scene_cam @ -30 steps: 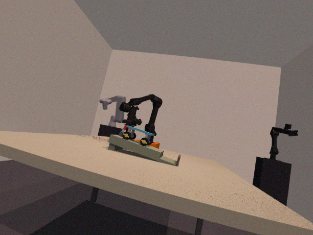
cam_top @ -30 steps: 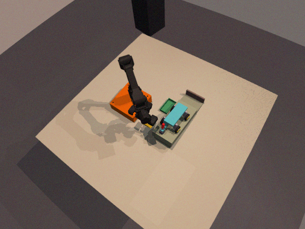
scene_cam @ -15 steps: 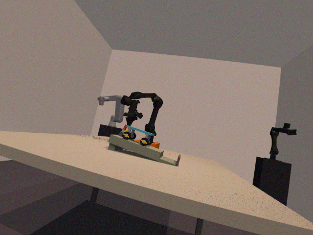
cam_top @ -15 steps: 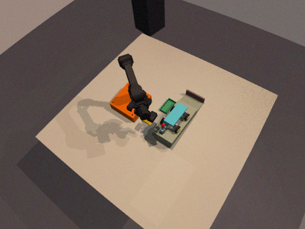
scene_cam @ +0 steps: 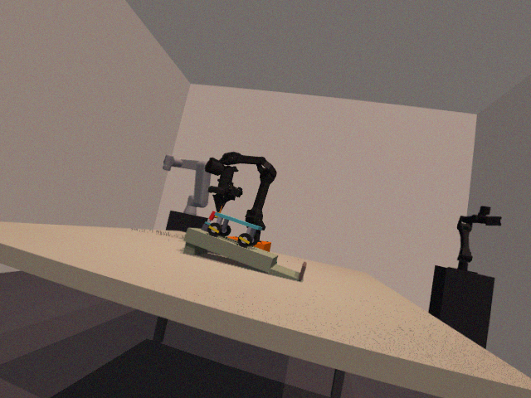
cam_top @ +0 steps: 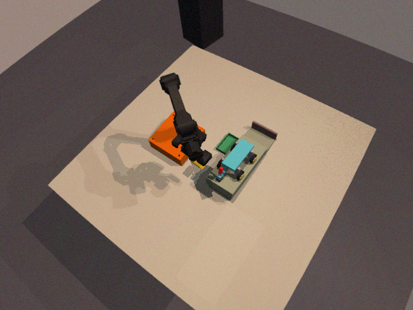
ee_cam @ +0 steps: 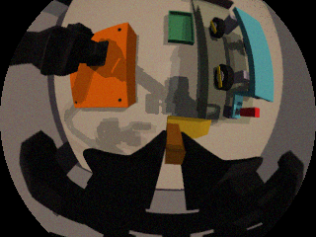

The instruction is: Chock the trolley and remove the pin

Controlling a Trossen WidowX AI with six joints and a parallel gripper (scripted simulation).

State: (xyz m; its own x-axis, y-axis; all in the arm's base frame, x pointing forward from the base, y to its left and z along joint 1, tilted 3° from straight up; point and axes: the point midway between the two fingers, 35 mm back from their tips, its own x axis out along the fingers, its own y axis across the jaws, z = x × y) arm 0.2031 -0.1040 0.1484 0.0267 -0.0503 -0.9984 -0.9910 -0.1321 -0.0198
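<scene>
My gripper tip is 20 mm short of the yellow chock and 10 mm above it. Round my gripper tip: trolley 130 mm ahead, 160 mm to the left, 60 mm below; then red-headed stop pin 130 mm ahead, 40 mm to the left, 40 mm below; then green tray 10 mm behind, 240 mm to the left, 180 mm below.
</scene>
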